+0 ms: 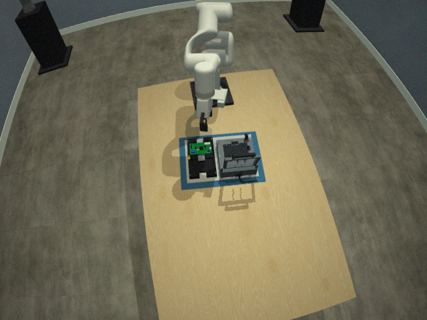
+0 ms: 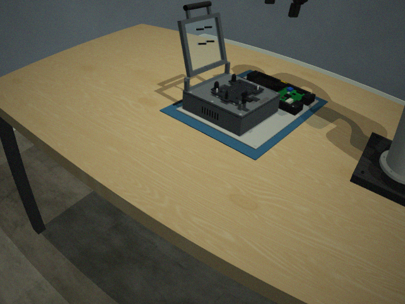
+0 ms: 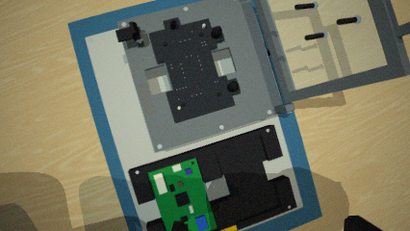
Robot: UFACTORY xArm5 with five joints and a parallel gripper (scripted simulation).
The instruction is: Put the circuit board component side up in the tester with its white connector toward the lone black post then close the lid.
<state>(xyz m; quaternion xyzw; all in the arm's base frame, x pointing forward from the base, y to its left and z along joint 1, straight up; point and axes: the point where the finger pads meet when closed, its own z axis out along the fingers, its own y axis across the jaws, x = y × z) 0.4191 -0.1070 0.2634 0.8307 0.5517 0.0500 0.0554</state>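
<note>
My gripper is now 4 cm past the green circuit board, 3 cm to the left of it and 26 cm above it. From my hand the other things lie so: black nest (4 cm ahead, 14 cm to the left, 21 cm below); clear lid (16 cm ahead, 12 cm to the left, 10 cm below).
</note>
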